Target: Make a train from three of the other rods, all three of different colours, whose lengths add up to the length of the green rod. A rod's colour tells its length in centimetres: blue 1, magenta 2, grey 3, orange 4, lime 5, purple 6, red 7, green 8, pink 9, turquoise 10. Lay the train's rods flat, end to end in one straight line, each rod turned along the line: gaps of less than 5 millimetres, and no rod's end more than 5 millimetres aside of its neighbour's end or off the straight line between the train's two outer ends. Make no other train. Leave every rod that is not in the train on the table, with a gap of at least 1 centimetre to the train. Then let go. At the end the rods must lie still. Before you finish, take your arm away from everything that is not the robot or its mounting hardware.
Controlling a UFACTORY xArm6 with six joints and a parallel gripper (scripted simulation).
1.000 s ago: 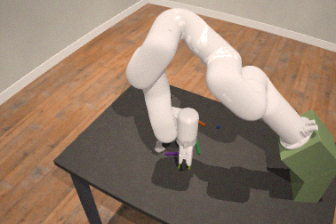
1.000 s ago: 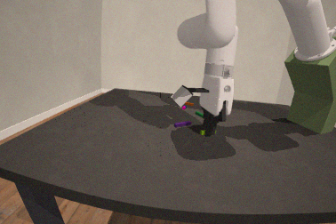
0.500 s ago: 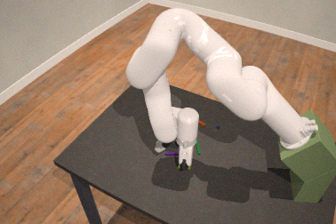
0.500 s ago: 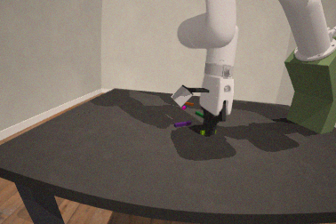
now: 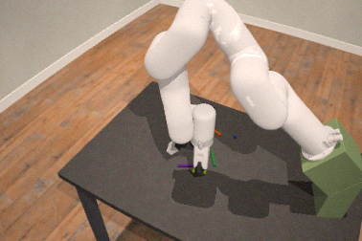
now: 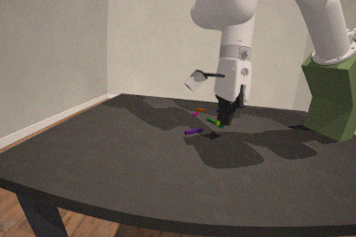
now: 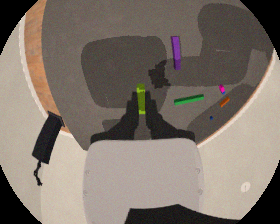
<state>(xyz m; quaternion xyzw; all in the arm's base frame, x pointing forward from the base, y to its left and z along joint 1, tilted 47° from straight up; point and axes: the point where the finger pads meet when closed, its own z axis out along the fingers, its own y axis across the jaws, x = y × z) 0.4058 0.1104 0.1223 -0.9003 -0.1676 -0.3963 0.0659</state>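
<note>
Now: the magenta rod 10 cm ahead of my hand, 19 cm to the right of it and 7 cm below it. Round my hand: purple rod: 8 cm ahead, 3 cm to the right, 7 cm below; green rod: 2 cm ahead, 12 cm to the right, 7 cm below; lime rod: 2 cm below.
</note>
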